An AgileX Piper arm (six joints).
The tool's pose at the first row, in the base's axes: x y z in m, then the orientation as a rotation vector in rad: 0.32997 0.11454 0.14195 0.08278 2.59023 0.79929
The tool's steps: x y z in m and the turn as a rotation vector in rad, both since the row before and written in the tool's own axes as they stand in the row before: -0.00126 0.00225 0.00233 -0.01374 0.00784 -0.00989; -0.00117 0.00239 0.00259 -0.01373 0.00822 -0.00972; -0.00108 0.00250 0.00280 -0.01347 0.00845 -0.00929; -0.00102 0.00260 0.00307 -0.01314 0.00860 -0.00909; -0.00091 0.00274 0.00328 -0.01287 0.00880 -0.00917; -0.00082 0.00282 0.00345 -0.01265 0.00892 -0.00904; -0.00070 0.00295 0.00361 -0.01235 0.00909 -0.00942; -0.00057 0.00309 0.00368 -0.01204 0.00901 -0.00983; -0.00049 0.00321 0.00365 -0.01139 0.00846 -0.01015; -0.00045 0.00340 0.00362 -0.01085 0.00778 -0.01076; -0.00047 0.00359 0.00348 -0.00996 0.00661 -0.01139; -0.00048 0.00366 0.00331 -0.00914 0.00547 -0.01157
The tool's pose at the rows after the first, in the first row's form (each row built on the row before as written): 0.33193 0.11741 0.14194 0.06284 2.59016 0.81533; 0.33385 0.12058 0.14180 0.04292 2.59028 0.83148; 0.33571 0.12401 0.14156 0.02349 2.59061 0.84748; 0.33755 0.12771 0.14119 0.00430 2.59107 0.86314; 0.33929 0.13169 0.14073 -0.01506 2.59163 0.87844; 0.34093 0.13588 0.14019 -0.03430 2.59225 0.89351; 0.34243 0.14031 0.13959 -0.05408 2.59288 0.90807; 0.34374 0.14493 0.13901 -0.07432 2.59329 0.92205; 0.34487 0.14966 0.13852 -0.09458 2.59321 0.93493; 0.34584 0.15454 0.13818 -0.11519 2.59241 0.94674; 0.34666 0.15949 0.13808 -0.13582 2.59058 0.95691; 0.34735 0.16440 0.13817 -0.15589 2.58787 0.96571
